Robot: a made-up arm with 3 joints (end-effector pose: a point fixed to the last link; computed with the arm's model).
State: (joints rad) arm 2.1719 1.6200 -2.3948
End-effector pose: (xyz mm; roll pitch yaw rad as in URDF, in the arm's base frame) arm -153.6 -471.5 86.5 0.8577 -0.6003 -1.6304
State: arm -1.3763 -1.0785 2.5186
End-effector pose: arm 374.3 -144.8 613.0 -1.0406 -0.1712 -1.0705
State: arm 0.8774 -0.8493 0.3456
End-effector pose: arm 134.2 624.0 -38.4 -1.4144 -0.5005 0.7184
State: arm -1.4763 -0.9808 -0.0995
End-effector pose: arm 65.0 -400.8 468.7 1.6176 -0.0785 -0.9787
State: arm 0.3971 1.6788 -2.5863
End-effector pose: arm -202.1 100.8 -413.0 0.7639 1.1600 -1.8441
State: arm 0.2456 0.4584 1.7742
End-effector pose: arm 362.8 533.4 -321.2 -2.0468 0.4436 -0.1194
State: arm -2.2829 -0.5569 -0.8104
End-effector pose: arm 283.1 -400.3 19.8 3.0136 0.3526 -0.4404
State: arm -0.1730 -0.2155 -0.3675
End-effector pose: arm 371.4 264.9 377.3 0.5445 -0.2122 -0.0377
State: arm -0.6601 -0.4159 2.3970
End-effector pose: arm 457.5 430.3 382.3 -1.6933 -0.3248 -0.2645
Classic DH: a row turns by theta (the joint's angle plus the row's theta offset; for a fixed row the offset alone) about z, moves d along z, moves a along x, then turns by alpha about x. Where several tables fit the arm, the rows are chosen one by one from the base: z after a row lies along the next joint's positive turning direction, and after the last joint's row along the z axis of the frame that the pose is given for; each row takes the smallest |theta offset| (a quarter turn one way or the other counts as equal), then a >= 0, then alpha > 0; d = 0 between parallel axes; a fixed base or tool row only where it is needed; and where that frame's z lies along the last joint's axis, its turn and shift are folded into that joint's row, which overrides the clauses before.
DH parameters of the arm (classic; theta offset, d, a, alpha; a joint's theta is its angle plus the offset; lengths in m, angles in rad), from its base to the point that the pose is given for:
base (fixed): -1.5708 0.055 0 1.5708
joint 1: -1.5708 -0.026 0.016 1.5708
joint 2: 0 0.393 0 -1.5708
joint 3: -1.5708 -0.399 0.003 1.5708
tool (fixed): -1.5708 0.221 0 0

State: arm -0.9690 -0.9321 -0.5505
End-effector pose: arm 111.4 -185.7 522.2 1.7327 -0.4718 -0.8376
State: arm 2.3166 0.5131 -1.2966
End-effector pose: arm 404.4 -238.3 28.7 -0.9519 -0.3396 -0.3924
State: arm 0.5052 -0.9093 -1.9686
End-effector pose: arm 336.5 284.6 180.9 1.2356 -0.7622 0.5562
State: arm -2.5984 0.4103 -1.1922
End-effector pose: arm 425.6 -111.1 236.2 -2.5317 -0.3485 0.2212
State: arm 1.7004 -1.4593 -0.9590
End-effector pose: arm -58.2 364.0 -208.1 -0.6263 0.1288 1.4584
